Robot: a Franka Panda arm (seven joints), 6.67 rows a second.
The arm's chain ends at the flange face. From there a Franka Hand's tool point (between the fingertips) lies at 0.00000 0.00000 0.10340 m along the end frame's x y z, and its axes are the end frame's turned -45 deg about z.
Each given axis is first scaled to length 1.
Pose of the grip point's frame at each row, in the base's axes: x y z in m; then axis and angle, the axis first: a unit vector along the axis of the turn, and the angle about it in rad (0 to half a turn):
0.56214 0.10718 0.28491 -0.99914 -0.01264 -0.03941 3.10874
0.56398 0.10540 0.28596 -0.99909 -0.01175 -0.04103 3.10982
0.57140 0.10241 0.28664 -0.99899 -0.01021 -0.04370 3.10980
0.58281 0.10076 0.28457 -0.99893 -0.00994 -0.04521 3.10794
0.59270 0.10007 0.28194 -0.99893 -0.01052 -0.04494 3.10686
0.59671 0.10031 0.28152 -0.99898 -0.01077 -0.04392 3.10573
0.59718 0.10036 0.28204 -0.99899 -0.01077 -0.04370 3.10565
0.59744 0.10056 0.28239 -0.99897 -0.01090 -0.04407 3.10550
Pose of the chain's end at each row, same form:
0.55404 0.10368 0.38793 -0.92822 0.37080 -0.03013 3.08107
0.55554 0.10202 0.38896 -0.92785 0.37160 -0.03184 3.08083
0.56241 0.09903 0.38959 -0.92720 0.37300 -0.03430 3.07877
0.57351 0.09719 0.38749 -0.92706 0.37324 -0.03534 3.07589
0.58346 0.09639 0.38486 -0.92729 0.37271 -0.03489 3.07510
0.58768 0.09651 0.38445 -0.92742 0.37249 -0.03373 3.07484
0.58819 0.09655 0.38498 -0.92743 0.37249 -0.03351 3.07493
0.58838 0.09673 0.38532 -0.92747 0.37237 -0.03382 3.07451

